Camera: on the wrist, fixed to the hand. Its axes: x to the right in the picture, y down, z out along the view.
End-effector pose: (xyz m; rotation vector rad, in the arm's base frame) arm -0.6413 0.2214 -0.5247 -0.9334 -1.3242 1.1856
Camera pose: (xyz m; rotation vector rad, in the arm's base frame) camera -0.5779 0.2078 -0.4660 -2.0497 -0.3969 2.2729
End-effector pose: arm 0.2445 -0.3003 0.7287 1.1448 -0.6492 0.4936
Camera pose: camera 0.2945 -0.2701 0.6635 0.4310 -1.5070 1.7611
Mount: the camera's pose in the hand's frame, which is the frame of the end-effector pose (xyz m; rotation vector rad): -0.0084 -0.0662 -0.0566 -0.0004 -0.0258 1.5525
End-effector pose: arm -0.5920 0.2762 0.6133 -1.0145 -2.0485 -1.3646
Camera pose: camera -0.6399 0.2062 0.5917 -1.9114 -0.6663 -0.4450
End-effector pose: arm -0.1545 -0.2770 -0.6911 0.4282 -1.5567 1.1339
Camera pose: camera -0.0697 -0.2639 -0.6740 -0.9940 -1.8359 2.2116
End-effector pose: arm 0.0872 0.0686 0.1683 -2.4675 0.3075 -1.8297
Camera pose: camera 0.0394 0.1392 0.1879 -1.2623 1.5694 -0.9814
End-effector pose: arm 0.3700 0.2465 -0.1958 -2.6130 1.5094 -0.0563
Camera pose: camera 0.4174 0.2815 -0.1311 -0.8070 2.9036 0.1211
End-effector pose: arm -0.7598 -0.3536 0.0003 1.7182 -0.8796 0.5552
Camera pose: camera -0.7097 -0.2876 -0.0279 0.7173 -2.1504 1.4804
